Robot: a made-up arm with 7 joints. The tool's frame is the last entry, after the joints.
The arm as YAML. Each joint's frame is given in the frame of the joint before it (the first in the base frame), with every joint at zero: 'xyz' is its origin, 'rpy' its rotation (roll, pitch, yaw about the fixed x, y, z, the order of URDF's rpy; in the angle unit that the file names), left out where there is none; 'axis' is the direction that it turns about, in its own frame. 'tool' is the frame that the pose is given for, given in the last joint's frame.
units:
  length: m
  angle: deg
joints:
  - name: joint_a
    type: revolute
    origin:
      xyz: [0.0, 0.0, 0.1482]
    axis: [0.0, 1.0, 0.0]
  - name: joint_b
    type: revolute
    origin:
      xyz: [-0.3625, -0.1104, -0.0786]
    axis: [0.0, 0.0, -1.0]
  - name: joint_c
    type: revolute
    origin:
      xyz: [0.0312, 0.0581, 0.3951]
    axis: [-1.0, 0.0, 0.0]
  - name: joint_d
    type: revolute
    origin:
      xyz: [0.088, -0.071, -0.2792]
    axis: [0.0, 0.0, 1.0]
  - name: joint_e
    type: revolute
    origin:
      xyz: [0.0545, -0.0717, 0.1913]
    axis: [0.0, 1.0, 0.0]
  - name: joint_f
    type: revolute
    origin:
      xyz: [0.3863, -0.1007, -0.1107]
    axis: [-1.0, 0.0, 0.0]
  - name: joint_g
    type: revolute
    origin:
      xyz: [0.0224, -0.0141, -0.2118]
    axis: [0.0, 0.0, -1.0]
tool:
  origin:
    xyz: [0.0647, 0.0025, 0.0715]
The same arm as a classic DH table. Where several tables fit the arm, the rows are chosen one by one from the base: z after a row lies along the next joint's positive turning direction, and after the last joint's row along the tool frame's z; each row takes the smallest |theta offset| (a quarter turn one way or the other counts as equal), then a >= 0, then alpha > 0; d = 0 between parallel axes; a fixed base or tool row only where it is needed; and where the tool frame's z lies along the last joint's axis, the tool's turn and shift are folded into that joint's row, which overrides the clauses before.
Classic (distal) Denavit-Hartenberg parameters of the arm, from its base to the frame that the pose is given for. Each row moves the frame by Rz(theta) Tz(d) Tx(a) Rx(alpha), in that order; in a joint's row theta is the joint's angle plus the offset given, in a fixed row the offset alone. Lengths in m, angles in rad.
base (fixed): a 0.0000  alpha -1.5708  d 0.1482  theta0 0.0000
joint_a: a -0.3625  alpha -1.5708  d -0.1104  theta0 0.0000
joint_b: a 0.0581  alpha 1.5708  d -0.3165  theta0 -1.5708
joint_c: a -0.0710  alpha 1.5708  d -0.1192  theta0 0.0000
joint_d: a 0.0545  alpha -1.5708  d -0.0879  theta0 -1.5708
joint_e: a 0.1107  alpha -1.5708  d -0.1724  theta0 1.5708
joint_f: a 0.0141  alpha 1.5708  d -0.4087  theta0 1.5708
joint_g: a -0.0647  alpha 3.1416  d 0.0000  theta0 1.5322
tool (fixed): a 0.0000  alpha 0.0000  d -0.1403  theta0 3.1030

